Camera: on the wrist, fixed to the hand. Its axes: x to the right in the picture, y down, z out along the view.
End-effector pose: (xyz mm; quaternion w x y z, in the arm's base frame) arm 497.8 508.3 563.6 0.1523 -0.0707 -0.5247 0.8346
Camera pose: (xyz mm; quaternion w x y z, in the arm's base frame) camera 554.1 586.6 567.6 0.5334 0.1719 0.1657 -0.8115
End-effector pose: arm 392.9 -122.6 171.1 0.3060 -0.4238 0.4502 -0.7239
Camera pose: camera 330.6 -50.0 184.2 0.8746 -0.0933 0.3583 -0.3130
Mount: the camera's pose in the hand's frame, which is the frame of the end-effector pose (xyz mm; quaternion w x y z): -27.2 -45.3 -80.8 0.6951 0.2236 -0.2190 0.6472
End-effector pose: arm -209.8 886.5 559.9 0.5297 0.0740 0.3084 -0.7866
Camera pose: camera -255.0 964.7 525.8 0.9283 0.1972 -0.1254 -0.2891
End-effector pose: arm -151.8 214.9 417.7 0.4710 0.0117 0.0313 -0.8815
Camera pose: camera -175.0 267.9 340.4 0.9021 -0.0593 -0.2861 -0.3175
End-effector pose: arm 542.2 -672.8 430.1 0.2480 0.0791 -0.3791 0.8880
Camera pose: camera 592.2 -598.9 393.3 0.5030 -0.0596 0.1705 -0.8452
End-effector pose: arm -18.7 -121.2 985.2 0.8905 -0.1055 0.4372 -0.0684
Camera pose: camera -100.7 -169.6 969.1 0.7826 0.3938 0.1619 0.4541
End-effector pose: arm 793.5 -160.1 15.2 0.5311 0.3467 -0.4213 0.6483
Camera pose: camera 843.1 -93.3 -33.8 0.2202 -0.2291 0.4886 -0.8126
